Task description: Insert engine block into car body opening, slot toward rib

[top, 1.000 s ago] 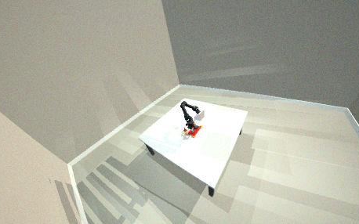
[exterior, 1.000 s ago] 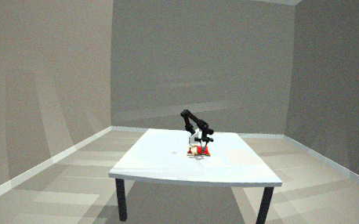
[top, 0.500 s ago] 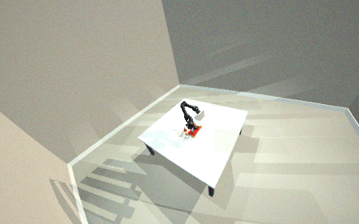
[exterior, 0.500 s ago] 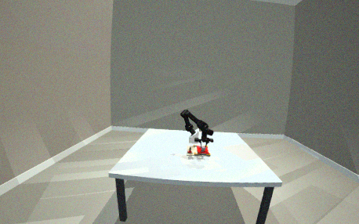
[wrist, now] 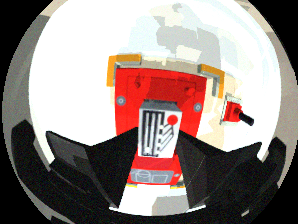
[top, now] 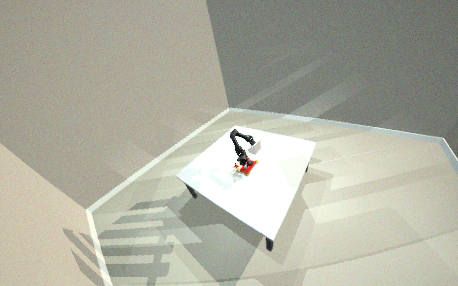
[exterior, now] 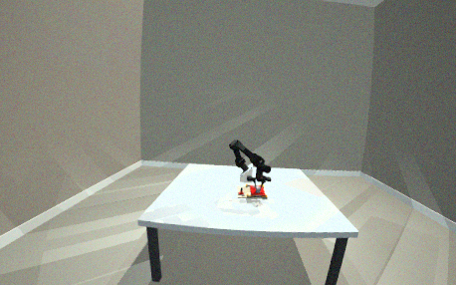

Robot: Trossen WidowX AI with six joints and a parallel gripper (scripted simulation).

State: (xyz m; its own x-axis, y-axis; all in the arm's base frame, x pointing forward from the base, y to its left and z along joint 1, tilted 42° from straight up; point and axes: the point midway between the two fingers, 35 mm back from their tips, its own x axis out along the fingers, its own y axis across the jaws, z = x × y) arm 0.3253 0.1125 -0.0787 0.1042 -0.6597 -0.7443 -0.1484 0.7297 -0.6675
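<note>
The grey engine block is 10 mm below my gripper tip.
</note>
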